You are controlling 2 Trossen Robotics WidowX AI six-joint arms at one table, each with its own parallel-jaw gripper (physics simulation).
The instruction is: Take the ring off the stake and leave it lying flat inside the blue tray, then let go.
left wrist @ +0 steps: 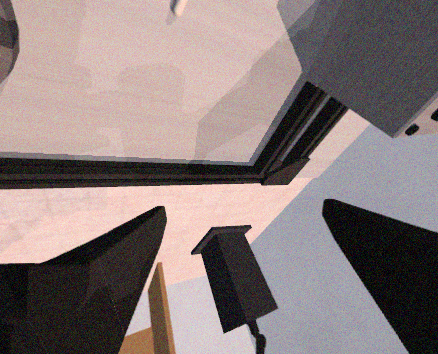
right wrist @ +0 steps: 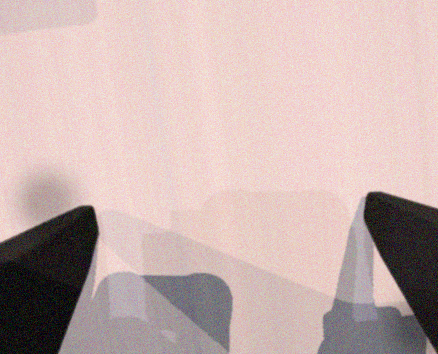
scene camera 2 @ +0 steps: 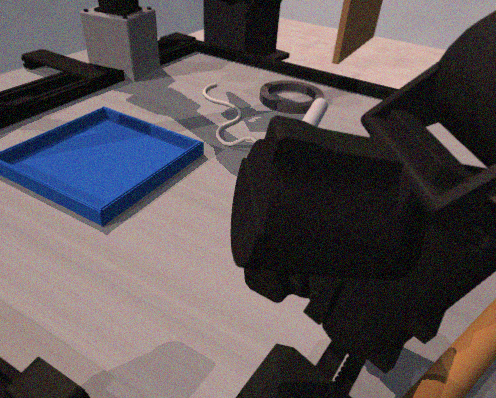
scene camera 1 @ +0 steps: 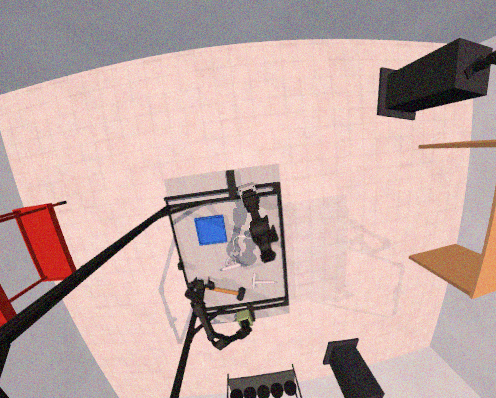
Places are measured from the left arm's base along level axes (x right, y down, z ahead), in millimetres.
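Pixels of known places: left gripper, between the fingertips: (left wrist: 242,209) (scene camera 2: 223,5) (scene camera 1: 269,220); right gripper, between the fingertips: (right wrist: 232,212) (scene camera 2: 307,370) (scene camera 1: 202,276); left arm's base, origin of its link: (scene camera 2: 118,10) (scene camera 1: 248,195); right arm's base, origin of its link: (scene camera 1: 245,323).
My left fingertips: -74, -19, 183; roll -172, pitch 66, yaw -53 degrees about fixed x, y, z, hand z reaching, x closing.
Ahead of a thing's pixels: the offset from my left fingertips to its top centre, as dx, dy, dz. "pt": to the spot under its first point.
The blue tray {+389, +109, -13} (scene camera 1: 210,230) (scene camera 2: 100,160) lies empty on the table. A white stake {+335, +26, +250} (scene camera 1: 231,267) (scene camera 2: 316,111) shows partly in scene camera 2; the right arm hides its lower part. I cannot tell how the task's ring sits on it. A dark grey ring-shaped thing {pt +101, +116, +131} (scene camera 2: 267,96) lies farther back in scene camera 2. My left gripper (left wrist: 242,209) is open and empty, facing out past the table's corner. My right gripper (right wrist: 232,212) is open and empty, above the table surface with its shadow below; the stake and tray do not show in its wrist view.
A hammer with an orange handle {+480, +82, +470} (scene camera 1: 225,290) (scene camera 2: 462,352) lies near the right arm. A pale T-shaped piece {pt +158, +115, +512} (scene camera 1: 265,282) lies nearby. A wavy pale cord {pt +193, +125, +104} (scene camera 2: 235,117) lies between tray and dark ring. Black frame rails (scene camera 1: 283,240) (left wrist: 125,172) edge the table.
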